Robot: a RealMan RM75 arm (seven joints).
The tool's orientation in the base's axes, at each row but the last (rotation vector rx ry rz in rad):
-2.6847, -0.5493, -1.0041
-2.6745, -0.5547, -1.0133
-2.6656, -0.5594, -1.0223
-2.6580, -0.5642, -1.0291
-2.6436, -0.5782, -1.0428
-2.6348, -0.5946, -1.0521
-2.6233, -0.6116, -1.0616
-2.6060, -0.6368, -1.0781
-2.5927, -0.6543, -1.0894
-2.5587, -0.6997, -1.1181
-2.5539, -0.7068, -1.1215
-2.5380, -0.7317, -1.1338
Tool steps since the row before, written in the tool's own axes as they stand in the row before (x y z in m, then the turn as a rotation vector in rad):
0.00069, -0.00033, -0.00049, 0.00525, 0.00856, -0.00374
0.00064, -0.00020, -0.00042, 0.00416, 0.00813, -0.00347
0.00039, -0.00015, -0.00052, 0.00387, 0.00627, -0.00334
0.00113, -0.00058, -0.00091, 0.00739, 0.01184, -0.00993
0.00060, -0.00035, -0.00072, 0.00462, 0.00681, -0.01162
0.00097, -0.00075, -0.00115, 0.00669, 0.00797, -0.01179
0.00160, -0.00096, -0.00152, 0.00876, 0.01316, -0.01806
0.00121, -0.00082, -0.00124, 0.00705, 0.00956, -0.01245
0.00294, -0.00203, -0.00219, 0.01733, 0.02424, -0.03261
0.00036, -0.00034, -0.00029, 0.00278, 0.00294, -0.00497
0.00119, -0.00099, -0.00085, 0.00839, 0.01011, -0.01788
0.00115, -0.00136, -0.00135, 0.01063, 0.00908, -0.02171
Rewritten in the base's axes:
0.00006, 0.00032, 0.00085, 0.00505, -0.00759, 0.00563
0.00011, 0.00021, 0.00076, 0.00428, -0.00740, 0.00473
-0.00011, 0.00006, 0.00066, 0.00336, -0.00576, 0.00458
-0.00003, 0.00050, 0.00148, 0.00425, -0.01213, 0.01133
-0.00019, 0.00022, 0.00096, -0.00085, -0.00900, 0.01100
-0.00039, 0.00052, 0.00155, 0.00094, -0.00951, 0.01249
-0.00033, 0.00074, 0.00227, 0.00092, -0.01583, 0.01802
-0.00039, 0.00060, 0.00178, 0.00151, -0.01104, 0.01311
-0.00052, 0.00179, 0.00375, 0.00285, -0.02857, 0.03357
-0.00015, 0.00028, 0.00048, 0.00012, -0.00367, 0.00525
-0.00035, 0.00087, 0.00150, -0.00076, -0.01333, 0.01772
-0.00092, 0.00095, 0.00180, -0.00241, -0.01336, 0.02197

